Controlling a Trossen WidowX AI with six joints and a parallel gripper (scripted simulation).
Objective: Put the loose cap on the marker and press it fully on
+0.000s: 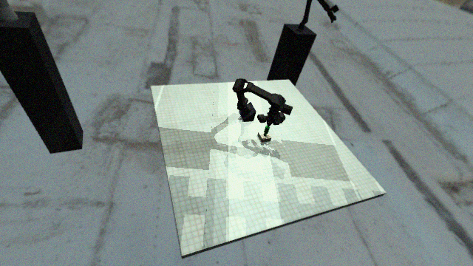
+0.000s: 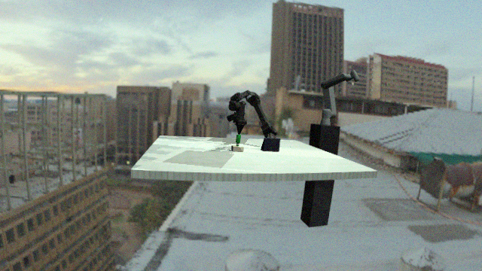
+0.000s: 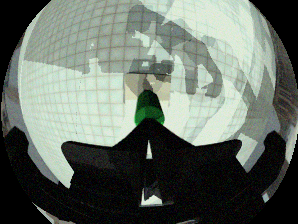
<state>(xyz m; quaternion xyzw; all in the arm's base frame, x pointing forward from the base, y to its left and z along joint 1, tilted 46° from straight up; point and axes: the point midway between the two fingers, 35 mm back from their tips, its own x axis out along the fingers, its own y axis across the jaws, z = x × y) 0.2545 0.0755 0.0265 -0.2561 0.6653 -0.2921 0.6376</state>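
The green cap is 30 mm below my gripper tip. Also, from my gripper tip: pale holder block (100 mm below).
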